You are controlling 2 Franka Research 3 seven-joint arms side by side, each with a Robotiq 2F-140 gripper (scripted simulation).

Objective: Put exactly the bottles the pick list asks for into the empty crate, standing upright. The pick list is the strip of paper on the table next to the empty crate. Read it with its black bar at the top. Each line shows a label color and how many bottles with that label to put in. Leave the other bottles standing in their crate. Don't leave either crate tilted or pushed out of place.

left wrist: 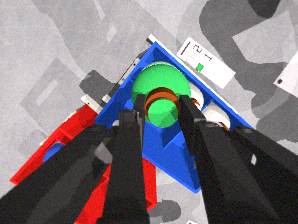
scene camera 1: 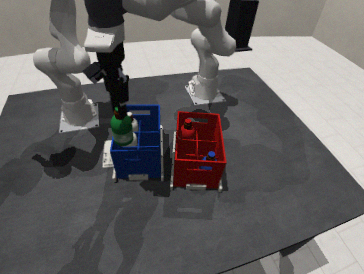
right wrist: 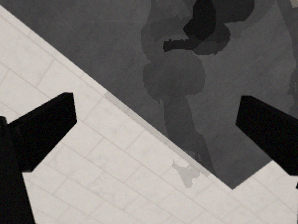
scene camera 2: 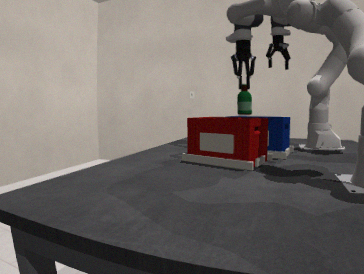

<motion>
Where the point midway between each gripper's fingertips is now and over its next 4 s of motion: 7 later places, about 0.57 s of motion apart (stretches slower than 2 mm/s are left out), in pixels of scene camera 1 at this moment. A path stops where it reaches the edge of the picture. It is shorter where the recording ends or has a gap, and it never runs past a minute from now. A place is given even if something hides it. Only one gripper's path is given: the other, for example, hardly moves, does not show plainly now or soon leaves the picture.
The left gripper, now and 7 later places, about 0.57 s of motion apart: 120, 113; 121, 116; 121, 120; 121, 123; 122, 126; 122, 129; 123, 132; 123, 135
</motion>
